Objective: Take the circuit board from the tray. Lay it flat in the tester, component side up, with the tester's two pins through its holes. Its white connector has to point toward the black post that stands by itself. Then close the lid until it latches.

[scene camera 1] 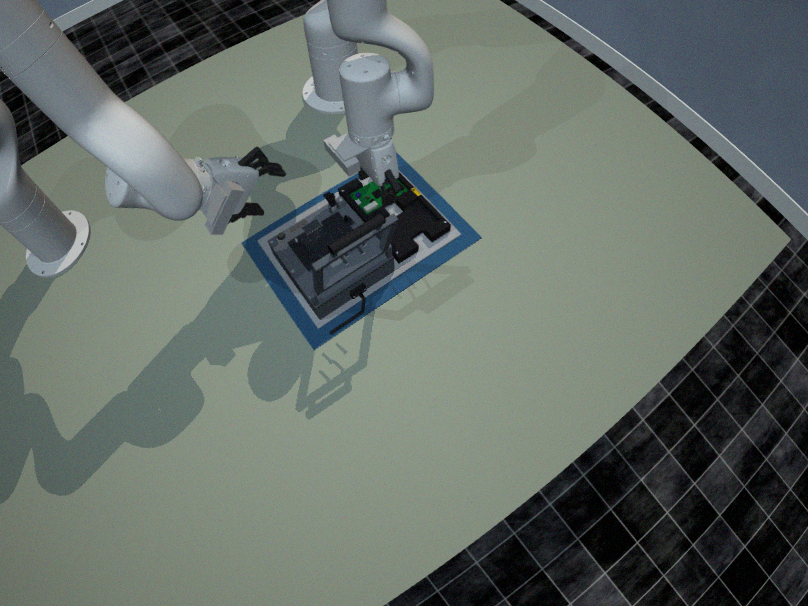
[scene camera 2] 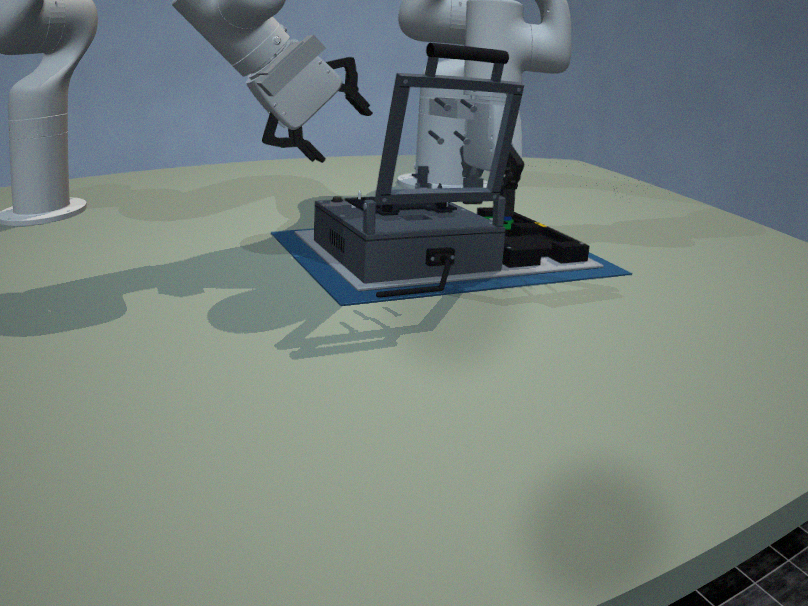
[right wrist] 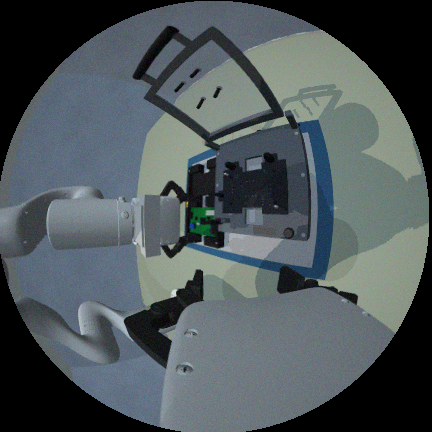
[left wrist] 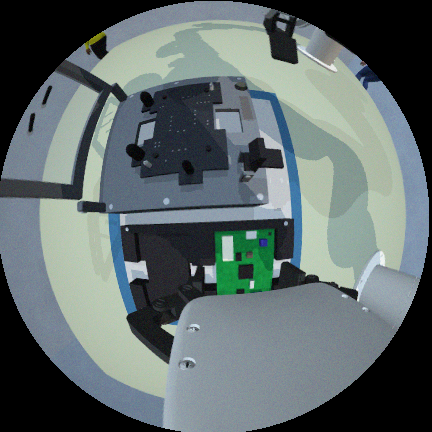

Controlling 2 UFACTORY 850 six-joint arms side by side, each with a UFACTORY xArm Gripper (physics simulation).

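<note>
The green circuit board (scene camera 1: 366,195) (left wrist: 245,260) (right wrist: 201,216) lies in the black tray (scene camera 1: 420,221) (scene camera 2: 522,254) (left wrist: 170,232), component side up. Its white connector (left wrist: 227,248) is at its upper left in the left wrist view. My left gripper (left wrist: 243,276) (right wrist: 197,218) is open low over the tray, its fingers spread on either side of the board. The grey tester (scene camera 2: 404,257) (left wrist: 120,170) has two silver pins and several black posts, one (left wrist: 188,166) below the nest. Its lid (scene camera 2: 390,140) (right wrist: 261,84) stands open. My right gripper (scene camera 1: 270,190) (scene camera 2: 345,135) (right wrist: 242,281) is open and empty in the air beside the tester.
A blue mat (scene camera 1: 468,236) (scene camera 2: 610,270) lies under tester and tray. A black latch block (left wrist: 257,152) stands at the tester's edge. A black cable (scene camera 1: 363,306) (scene camera 2: 445,277) leaves the tester's side. The tray's other compartment (left wrist: 165,260) is empty.
</note>
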